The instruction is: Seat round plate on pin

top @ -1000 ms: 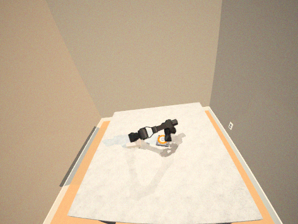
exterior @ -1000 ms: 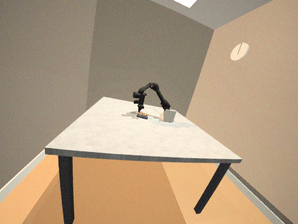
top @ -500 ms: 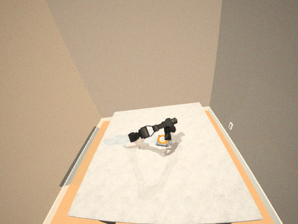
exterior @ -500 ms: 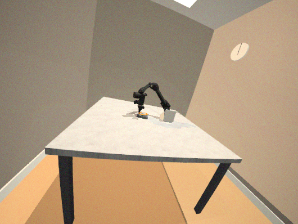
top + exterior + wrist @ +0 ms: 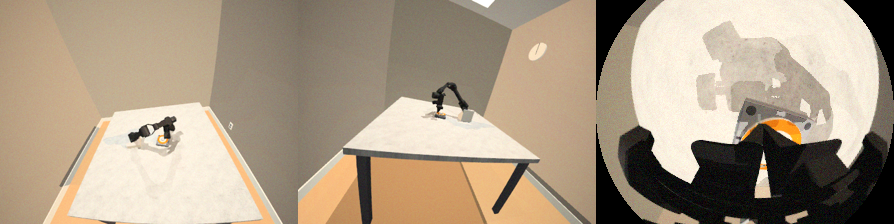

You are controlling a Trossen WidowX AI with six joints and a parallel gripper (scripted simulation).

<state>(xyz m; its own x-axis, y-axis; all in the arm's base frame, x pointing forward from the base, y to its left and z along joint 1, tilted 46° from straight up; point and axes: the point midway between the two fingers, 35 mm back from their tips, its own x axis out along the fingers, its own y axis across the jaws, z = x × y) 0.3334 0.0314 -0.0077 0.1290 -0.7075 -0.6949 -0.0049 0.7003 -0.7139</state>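
The plate is 30 mm behind my gripper tip, 10 mm to the right of it and 10 mm below it. From my gripper tip the other things lie so: base 50 mm behind, 20 mm to the right, 20 mm below.
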